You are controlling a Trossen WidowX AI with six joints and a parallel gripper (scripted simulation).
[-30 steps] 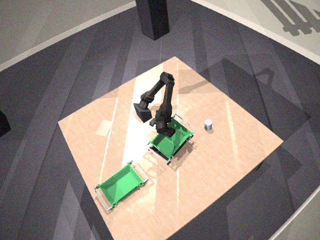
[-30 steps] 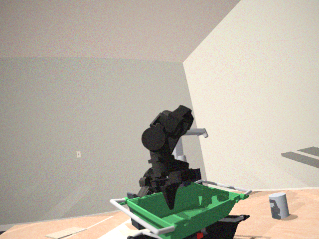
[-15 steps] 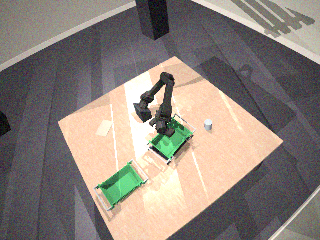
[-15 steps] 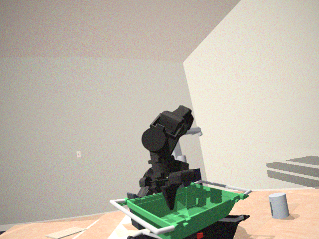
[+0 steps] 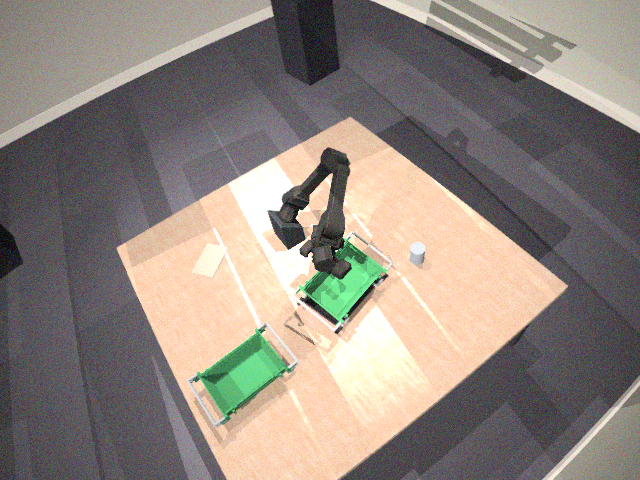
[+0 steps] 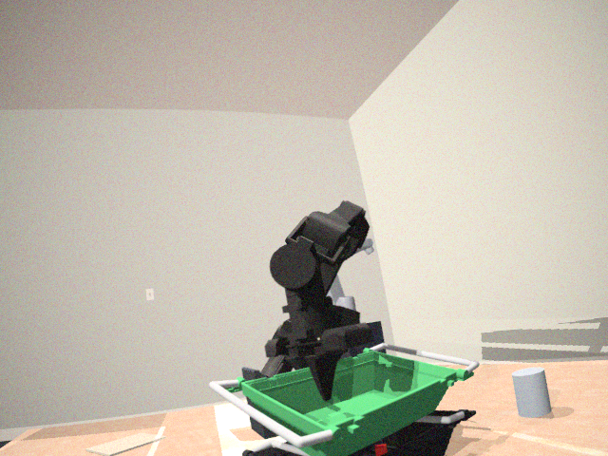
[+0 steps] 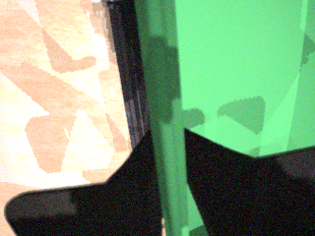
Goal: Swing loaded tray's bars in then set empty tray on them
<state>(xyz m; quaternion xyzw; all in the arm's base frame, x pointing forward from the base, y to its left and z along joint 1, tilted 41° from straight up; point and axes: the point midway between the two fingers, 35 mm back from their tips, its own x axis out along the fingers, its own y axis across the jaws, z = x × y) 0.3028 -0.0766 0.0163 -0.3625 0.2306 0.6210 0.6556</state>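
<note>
Now: gripper tip 7 cm short of the green tray, 2 cm below it and 1 cm to the right of it. The rest, counted from my gripper tip: flat pale sheet: 45 cm behind, 27 cm to the right, 10 cm below.
</note>
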